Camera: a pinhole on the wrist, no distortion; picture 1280 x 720 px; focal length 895.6 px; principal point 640.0 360.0 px. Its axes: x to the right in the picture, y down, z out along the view. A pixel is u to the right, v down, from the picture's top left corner.
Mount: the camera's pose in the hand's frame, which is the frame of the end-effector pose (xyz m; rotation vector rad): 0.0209 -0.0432 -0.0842 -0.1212 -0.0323 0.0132
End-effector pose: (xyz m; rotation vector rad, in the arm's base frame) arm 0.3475 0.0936 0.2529 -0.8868 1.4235 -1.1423
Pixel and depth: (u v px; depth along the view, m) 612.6 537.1 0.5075
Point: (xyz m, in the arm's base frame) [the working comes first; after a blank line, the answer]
In the camera's frame: -0.0155 0.1004 0.5075

0.7571 0.0645 0.1494
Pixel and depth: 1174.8 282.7 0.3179
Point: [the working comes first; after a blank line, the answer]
In the camera's frame: 0.1898 -0.0274 0.3179

0.5488 -0.1468 0.2295
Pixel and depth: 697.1 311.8 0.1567
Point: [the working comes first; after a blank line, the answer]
In the camera's frame: 0.0100 -0.0084 0.1567

0.4126 0.0476 0.2781
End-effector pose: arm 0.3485 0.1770 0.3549 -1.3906 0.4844 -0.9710
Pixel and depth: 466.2 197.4 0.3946
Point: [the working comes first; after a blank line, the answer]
In the camera's frame: -0.0766 -0.0716 0.3946

0.5388 0.4242 0.4559
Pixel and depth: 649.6 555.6 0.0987
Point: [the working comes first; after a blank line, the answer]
In the camera's frame: 0.0011 0.0216 0.0987

0.3646 0.1699 0.3708
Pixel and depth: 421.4 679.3 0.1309
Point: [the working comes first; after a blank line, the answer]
In the camera's frame: -0.0320 0.0467 0.1309

0.3757 0.2110 0.3400
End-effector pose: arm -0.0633 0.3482 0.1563 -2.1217 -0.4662 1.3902
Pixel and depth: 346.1 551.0 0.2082
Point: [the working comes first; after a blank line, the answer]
In the camera's frame: -0.0683 0.0444 0.2082

-0.1908 0.3276 0.1448
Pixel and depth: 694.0 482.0 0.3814
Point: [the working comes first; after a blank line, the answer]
In the camera's frame: 0.0230 0.0520 0.3814

-0.3157 0.3972 0.0109
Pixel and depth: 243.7 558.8 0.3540
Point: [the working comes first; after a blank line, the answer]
In the camera's frame: -0.1566 0.0786 0.3540

-0.3552 0.2713 0.1387
